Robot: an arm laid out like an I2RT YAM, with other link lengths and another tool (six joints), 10 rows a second.
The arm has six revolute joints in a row. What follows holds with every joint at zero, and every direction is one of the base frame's. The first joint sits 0.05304 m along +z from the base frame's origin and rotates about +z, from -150 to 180 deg. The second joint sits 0.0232 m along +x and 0.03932 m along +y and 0.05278 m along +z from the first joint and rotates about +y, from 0 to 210 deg. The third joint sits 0.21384 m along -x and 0.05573 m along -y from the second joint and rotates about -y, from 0 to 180 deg. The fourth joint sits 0.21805 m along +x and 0.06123 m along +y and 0.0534 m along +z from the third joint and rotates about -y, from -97 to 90 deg. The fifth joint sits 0.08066 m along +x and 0.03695 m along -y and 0.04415 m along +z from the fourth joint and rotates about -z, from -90 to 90 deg. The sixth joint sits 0.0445 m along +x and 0.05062 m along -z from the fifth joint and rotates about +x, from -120 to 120 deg. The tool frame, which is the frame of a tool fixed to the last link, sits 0.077 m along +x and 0.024 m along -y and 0.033 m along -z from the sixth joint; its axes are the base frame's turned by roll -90.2, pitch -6.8 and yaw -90 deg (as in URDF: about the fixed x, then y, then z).
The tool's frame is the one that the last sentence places.
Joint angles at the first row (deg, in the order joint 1, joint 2, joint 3, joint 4, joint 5, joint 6):
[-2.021 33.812 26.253 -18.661 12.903 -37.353]
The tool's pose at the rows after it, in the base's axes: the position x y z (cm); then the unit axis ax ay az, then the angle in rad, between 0 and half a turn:
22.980 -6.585 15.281 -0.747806 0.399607 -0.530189 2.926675
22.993 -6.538 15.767 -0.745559 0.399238 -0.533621 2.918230
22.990 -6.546 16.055 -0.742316 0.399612 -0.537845 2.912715
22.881 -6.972 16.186 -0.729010 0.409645 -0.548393 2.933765
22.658 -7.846 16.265 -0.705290 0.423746 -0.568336 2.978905
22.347 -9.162 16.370 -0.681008 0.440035 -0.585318 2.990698
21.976 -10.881 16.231 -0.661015 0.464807 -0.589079 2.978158
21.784 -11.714 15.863 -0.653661 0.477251 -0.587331 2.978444
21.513 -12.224 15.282 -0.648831 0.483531 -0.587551 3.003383
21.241 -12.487 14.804 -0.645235 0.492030 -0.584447 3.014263
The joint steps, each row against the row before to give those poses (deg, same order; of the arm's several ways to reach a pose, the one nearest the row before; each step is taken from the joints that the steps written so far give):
[-0.002 -0.144 0.475 0.109 0.169 -0.001]
[0.001 -0.257 0.824 -0.501 -0.229 0.154]
[-0.044 -0.360 0.222 0.058 -0.039 0.132]
[-0.039 -0.165 -0.653 1.499 2.228 0.393]
[-0.451 -0.359 -1.850 3.504 3.814 -0.148]
[-3.568 -1.183 -1.750 3.068 -0.571 -0.025]
[-6.274 -0.205 -0.579 1.422 -4.293 1.131]
[-2.902 0.489 -0.516 0.890 -1.817 0.495]
[-0.989 0.149 -1.449 1.424 0.731 -0.374]
[-0.596 -0.038 -0.777 0.195 0.466 0.426]

